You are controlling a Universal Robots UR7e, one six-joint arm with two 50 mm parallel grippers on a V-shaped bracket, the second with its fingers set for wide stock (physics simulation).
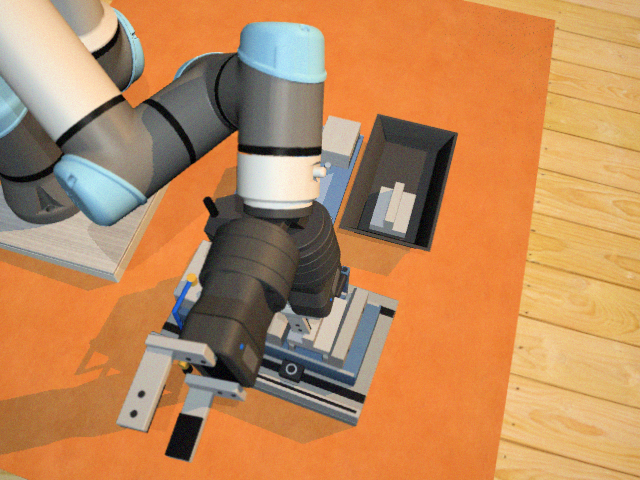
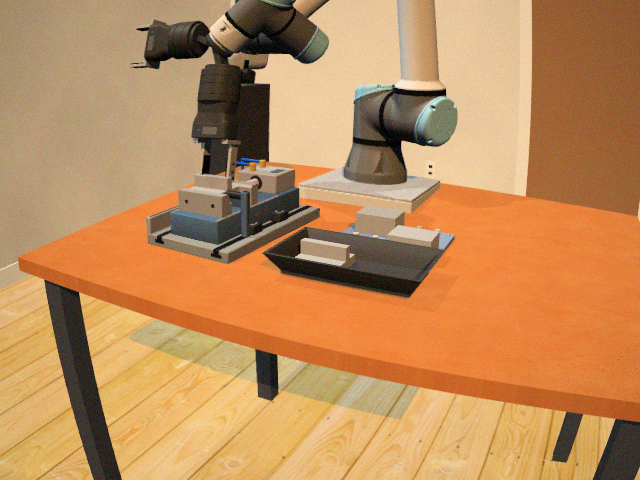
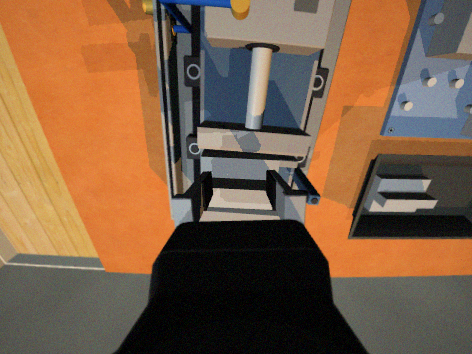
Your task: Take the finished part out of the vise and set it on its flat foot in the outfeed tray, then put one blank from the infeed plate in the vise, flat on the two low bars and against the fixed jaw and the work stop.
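Frame: origin at the arm's base, x right, y ahead, z up, level; metres.
Seen in the pictures: hand, tool point: [image 1: 305, 304] [image 2: 217, 165] [image 3: 239, 188]; arm's base, link origin: [image 1: 54, 185] [image 2: 375, 177].
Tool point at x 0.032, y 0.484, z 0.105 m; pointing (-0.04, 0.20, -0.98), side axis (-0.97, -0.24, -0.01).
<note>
Offsets run from my tool point to a thing's middle.
The finished part {dx -0.249, dy +0.020, dz -0.100 m} [image 1: 395, 206] [image 2: 324, 250] [image 3: 405, 201] stands on its flat foot, rib up, in the dark outfeed tray [image 1: 436, 191] [image 2: 361, 281] [image 3: 420, 225]. A grey blank {dx -0.003, dy +0.016, dz -0.032 m} [image 1: 330, 322] [image 2: 212, 181] [image 3: 240, 200] is in the vise beside the fixed jaw [image 1: 348, 325] [image 2: 204, 201]. The moving jaw [image 2: 245, 192] [image 3: 253, 141] stands back from it. My downward gripper [image 2: 217, 174] [image 3: 240, 190] is open, its fingertips low at the blank's two ends. The low bars and the contact with the work stop [image 2: 245, 214] [image 3: 312, 198] are hidden. The second gripper [image 1: 157, 439] [image 2: 135, 47] points sideways, open and empty.
The blue infeed plate {dx -0.268, dy -0.157, dz -0.126 m} [image 1: 336, 188] [image 2: 449, 238] [image 3: 400, 117] carries a taller blank [image 1: 341, 136] [image 2: 379, 219] and another blank {dx -0.329, dy -0.117, dz -0.104 m} [image 2: 413, 236]. The vise's cylinder block {dx +0.007, dy -0.140, dz -0.052 m} [image 2: 268, 179] [image 3: 270, 25] has blue hoses. The robot base stands on a pale board [image 1: 103, 253] [image 2: 372, 191].
</note>
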